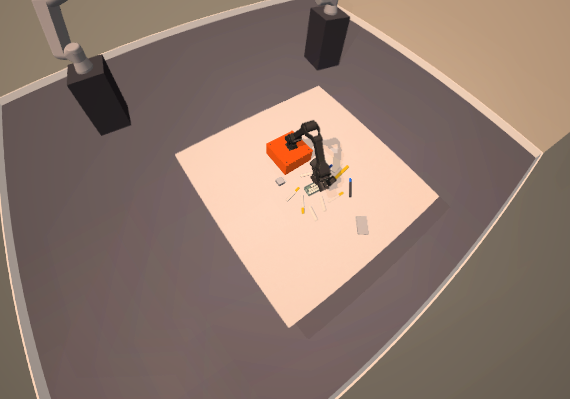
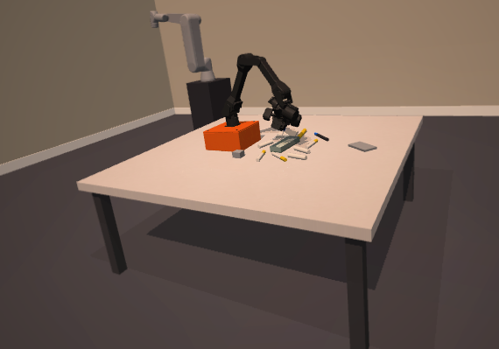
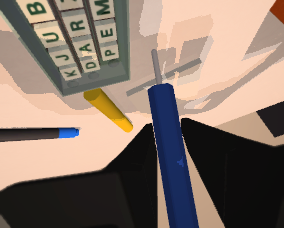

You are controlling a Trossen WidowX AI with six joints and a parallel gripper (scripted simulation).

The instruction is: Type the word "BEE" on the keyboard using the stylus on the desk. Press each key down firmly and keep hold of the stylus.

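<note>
The grey stylus tip lies 40 mm below my gripper tip, 10 mm to the right of it and 10 mm behind it. The rest, counted from my gripper tip: blue stylus (10 mm below); yellow marker (120 mm to the left, 80 mm below, 20 mm ahead); black pen (130 mm to the left, 120 mm ahead, 80 mm below).
</note>
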